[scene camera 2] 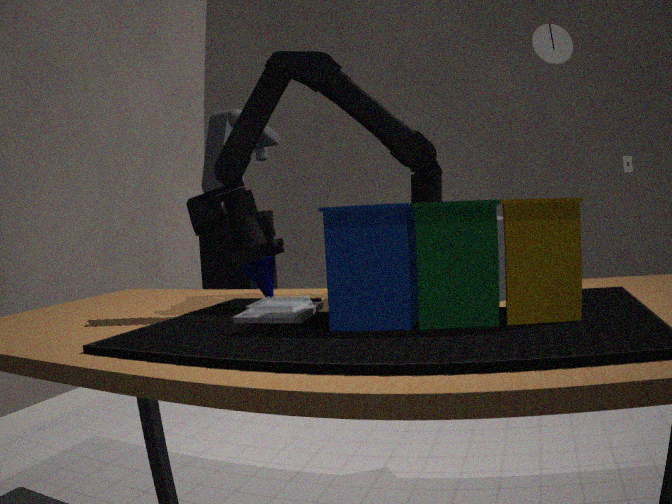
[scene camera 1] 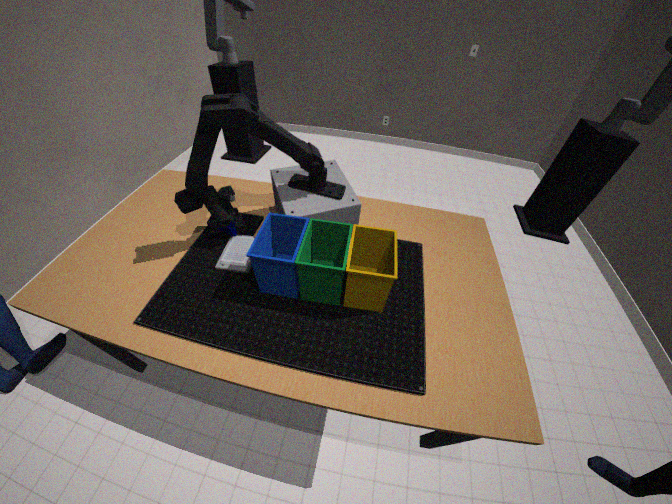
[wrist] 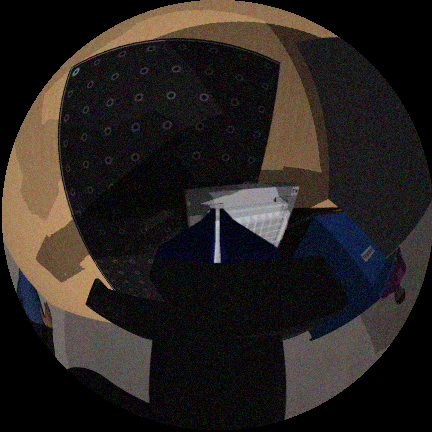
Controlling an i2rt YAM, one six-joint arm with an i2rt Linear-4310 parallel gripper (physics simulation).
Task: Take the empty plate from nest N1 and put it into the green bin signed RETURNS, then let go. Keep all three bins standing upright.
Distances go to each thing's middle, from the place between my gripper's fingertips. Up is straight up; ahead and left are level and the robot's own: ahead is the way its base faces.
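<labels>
I begin with the yellow bin (scene camera 2: 543,254), which is 50 cm to the left of my hand, 7 cm above it and 7 cm ahead of it. The blue bin (scene camera 2: 371,261) is 10 cm ahead of my hand and 7 cm above it, and it is 24 cm to the left of my hand as well. From the same hand, the green bin (scene camera 2: 456,241) is 8 cm ahead of it, 37 cm to the left of it and 7 cm above it. And the gridded plate (scene camera 2: 276,305) is 5 cm to the left of my hand and 6 cm ahead of it.
</labels>
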